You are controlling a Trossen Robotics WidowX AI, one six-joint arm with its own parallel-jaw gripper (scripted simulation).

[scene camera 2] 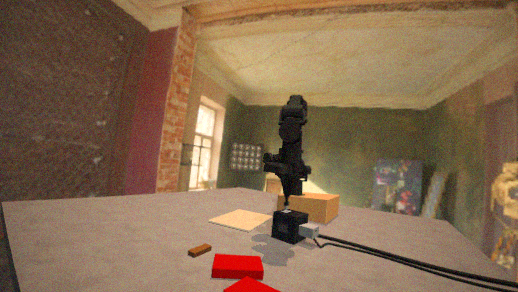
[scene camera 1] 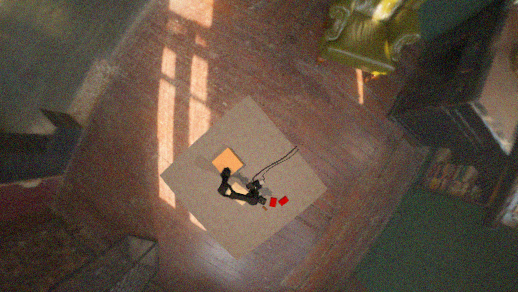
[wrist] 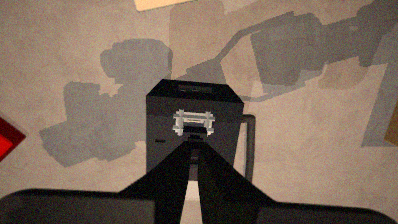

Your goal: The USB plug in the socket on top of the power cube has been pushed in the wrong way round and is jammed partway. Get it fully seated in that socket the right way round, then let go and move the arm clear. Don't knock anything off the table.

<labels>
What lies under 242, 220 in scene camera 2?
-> A beige flat sheet.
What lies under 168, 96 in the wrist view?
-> A black power cube.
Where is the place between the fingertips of my gripper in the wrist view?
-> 194, 148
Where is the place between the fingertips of my gripper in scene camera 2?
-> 286, 197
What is my gripper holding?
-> A dark USB plug.
</labels>
